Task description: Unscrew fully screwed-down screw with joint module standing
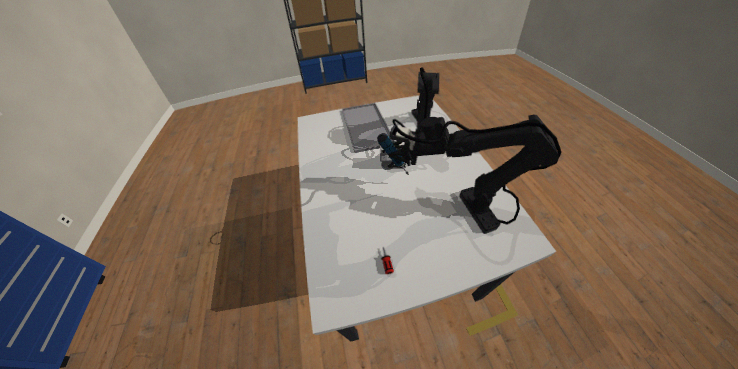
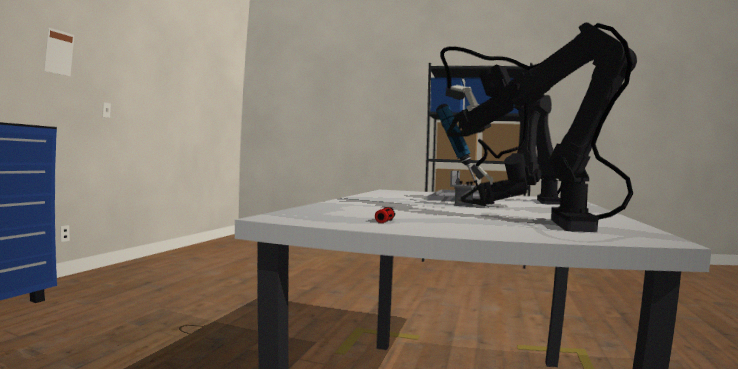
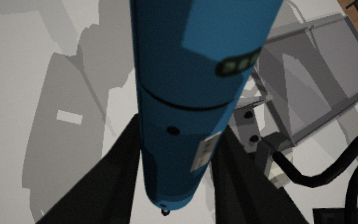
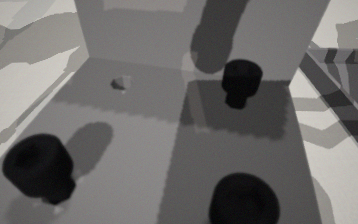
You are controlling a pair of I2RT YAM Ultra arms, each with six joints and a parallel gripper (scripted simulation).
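Right now the joint module is 10 mm above my right hand. Round my right hand: bit (40 mm behind, 140 mm to the left, 80 mm above); then flat grey tray (40 mm ahead, 340 mm to the right, 20 mm below); then grey bracket (50 mm above).
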